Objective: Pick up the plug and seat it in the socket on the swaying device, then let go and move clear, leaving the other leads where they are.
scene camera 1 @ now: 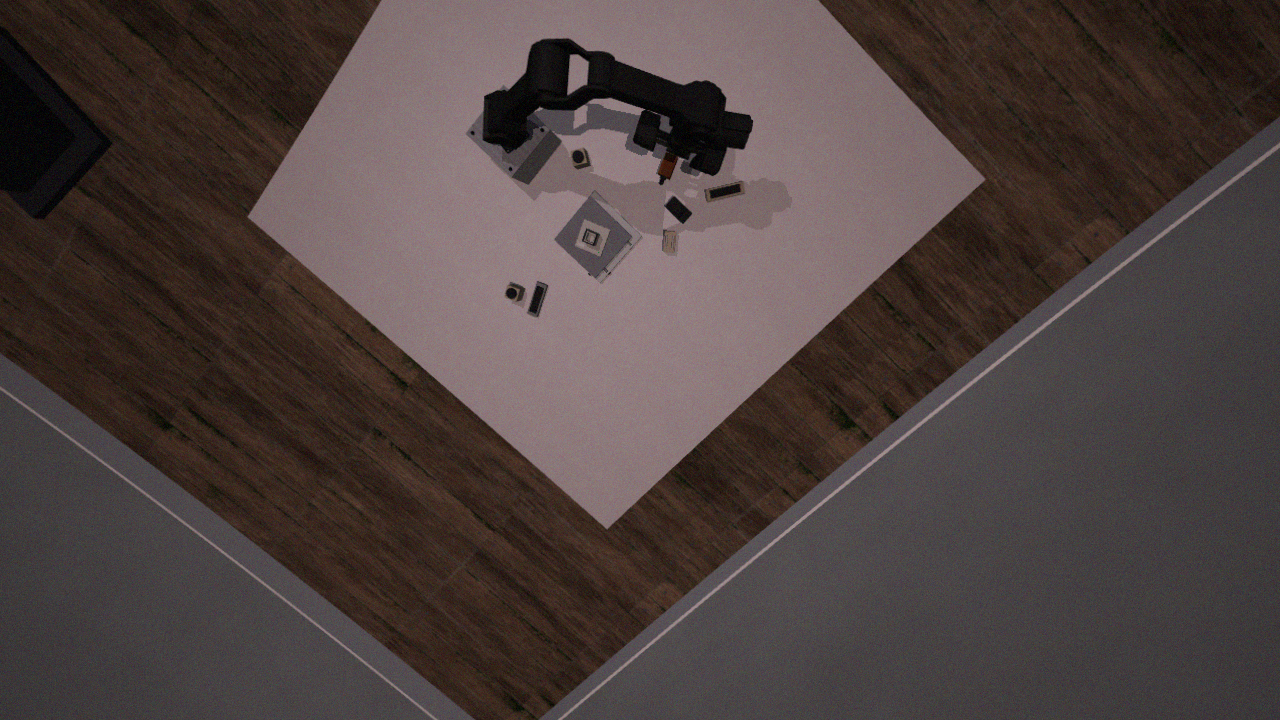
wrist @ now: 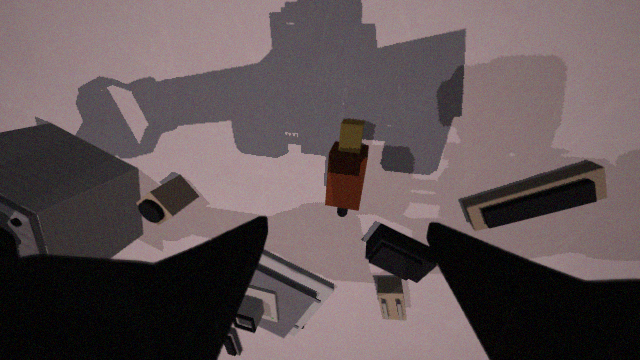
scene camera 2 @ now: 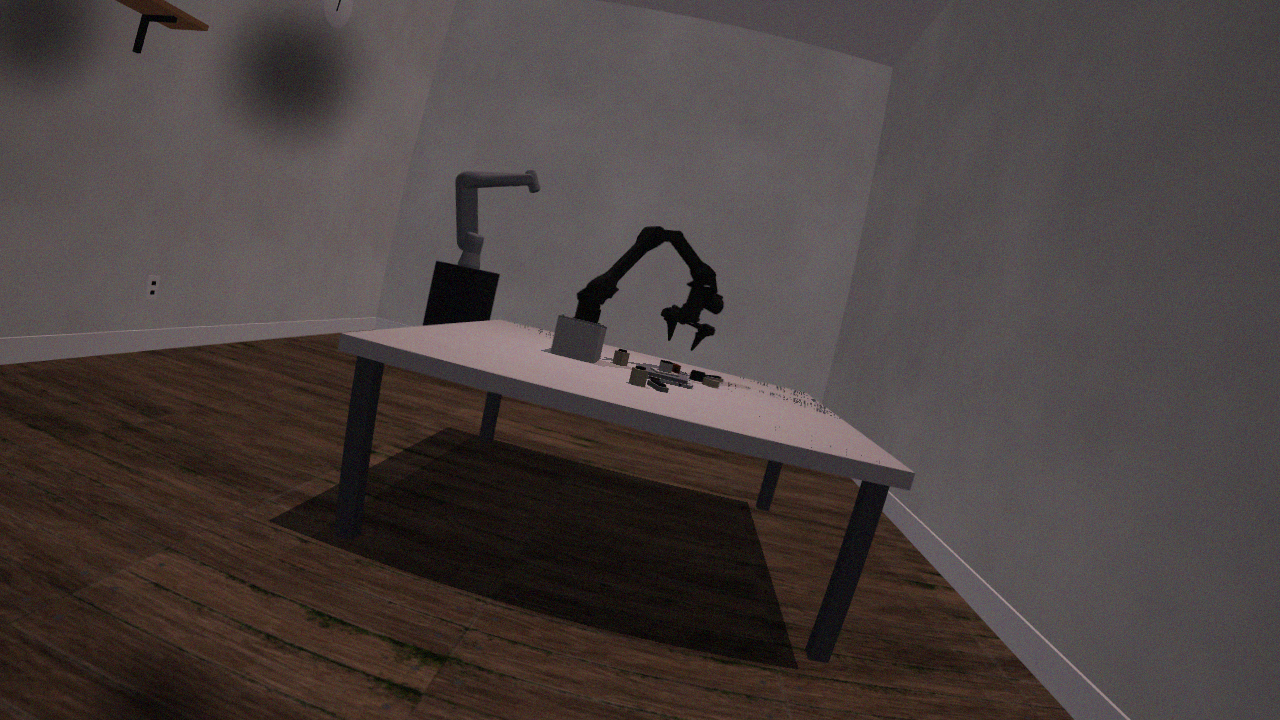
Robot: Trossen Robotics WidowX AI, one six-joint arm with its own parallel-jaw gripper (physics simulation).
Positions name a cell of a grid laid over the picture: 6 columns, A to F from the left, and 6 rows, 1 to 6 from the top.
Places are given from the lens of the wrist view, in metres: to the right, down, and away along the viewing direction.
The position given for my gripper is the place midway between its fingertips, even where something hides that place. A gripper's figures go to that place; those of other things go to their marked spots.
my gripper (wrist: D4): 0.01, 0.03, 0.11
black block (wrist: D5): 0.06, 0.07, 0.20
pale block (wrist: D5): 0.08, 0.12, 0.24
grey device (wrist: C5): -0.05, 0.16, 0.29
The marked spots on the grey device and the pale block are 0.15 m apart.
